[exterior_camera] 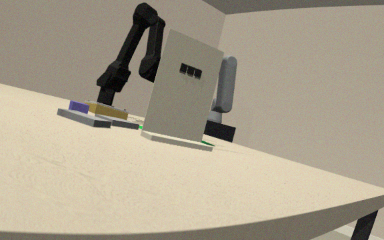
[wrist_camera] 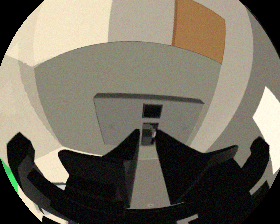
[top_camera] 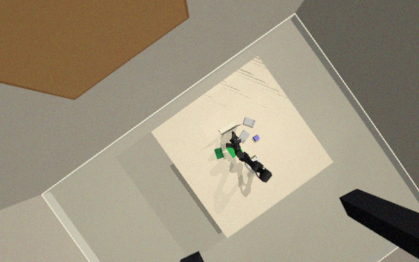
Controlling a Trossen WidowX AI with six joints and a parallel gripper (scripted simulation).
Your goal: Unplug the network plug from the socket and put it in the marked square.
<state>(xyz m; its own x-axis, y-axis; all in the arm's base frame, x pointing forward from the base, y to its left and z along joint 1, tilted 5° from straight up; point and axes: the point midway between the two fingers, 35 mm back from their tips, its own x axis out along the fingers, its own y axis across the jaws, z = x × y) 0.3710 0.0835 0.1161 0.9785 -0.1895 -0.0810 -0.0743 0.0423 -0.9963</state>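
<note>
Right now the network plug is right at my gripper tip. Also, from my gripper tip: green marked square: 180 mm behind, 40 mm to the left, 170 mm below; then dark green patch: 150 mm behind, 190 mm to the left, 170 mm below; then upright panel: 30 mm ahead, 60 mm below.
</note>
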